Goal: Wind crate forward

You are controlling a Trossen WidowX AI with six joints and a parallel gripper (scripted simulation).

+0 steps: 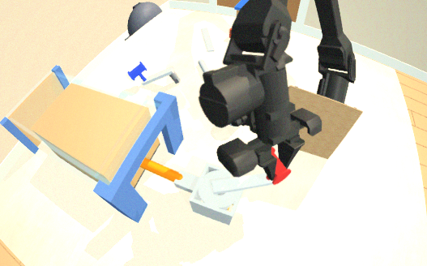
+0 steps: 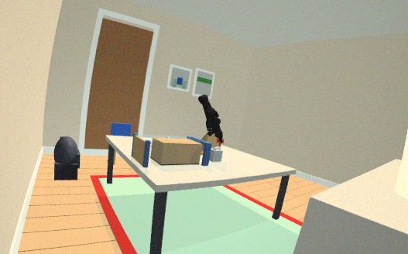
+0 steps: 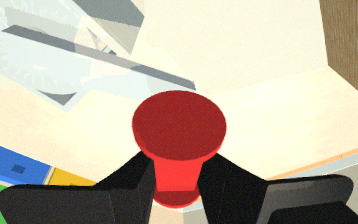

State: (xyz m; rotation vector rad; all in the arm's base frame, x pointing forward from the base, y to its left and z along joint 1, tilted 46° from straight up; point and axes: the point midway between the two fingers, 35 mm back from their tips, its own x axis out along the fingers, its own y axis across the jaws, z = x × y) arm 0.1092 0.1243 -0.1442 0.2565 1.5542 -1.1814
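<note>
Right now the winch handle is 4 cm ahead of my gripper tip, 3 cm below it and 1 cm to the left of it. Also, from my gripper tip: grey winch 10 cm below, 8 cm ahead, 3 cm to the left; then blue steel frame 26 cm ahead, 3 cm below, 2 cm to the left; then red spool-shaped grip 1 cm to the right, 1 cm ahead.
</note>
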